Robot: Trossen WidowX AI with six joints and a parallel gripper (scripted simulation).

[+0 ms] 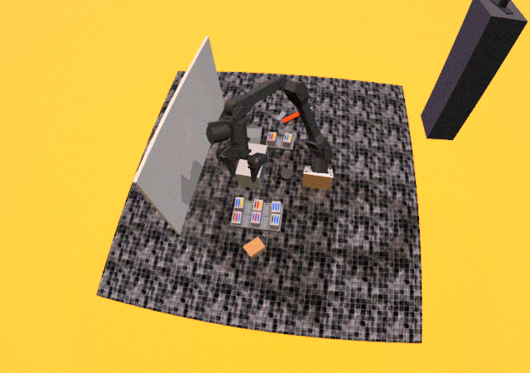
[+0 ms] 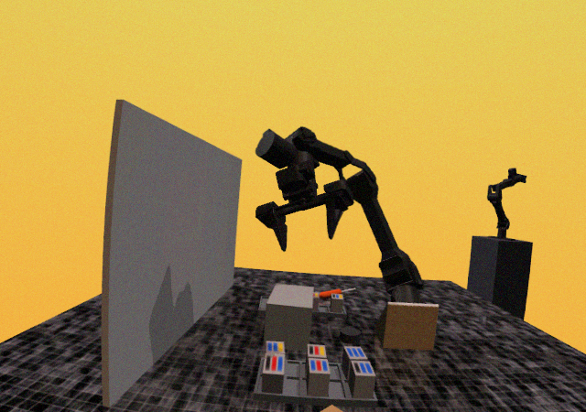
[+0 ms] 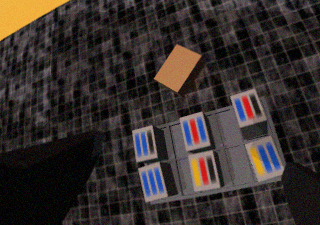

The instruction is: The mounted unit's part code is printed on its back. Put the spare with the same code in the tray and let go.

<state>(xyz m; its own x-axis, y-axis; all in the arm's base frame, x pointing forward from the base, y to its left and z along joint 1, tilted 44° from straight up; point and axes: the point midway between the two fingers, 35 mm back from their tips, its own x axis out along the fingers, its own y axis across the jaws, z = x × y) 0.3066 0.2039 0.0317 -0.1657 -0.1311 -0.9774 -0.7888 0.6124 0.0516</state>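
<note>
My gripper tip is 11 cm past the grey spare block, 7 cm to the right of it and 21 cm above it. Also, from my gripper tip: grey mounted unit (17 cm to the right, 20 cm below); then dark disc (14 cm behind, 16 cm to the right, 24 cm below); then tall grey panel (24 cm ahead, 22 cm to the right, 2 cm below).
</note>
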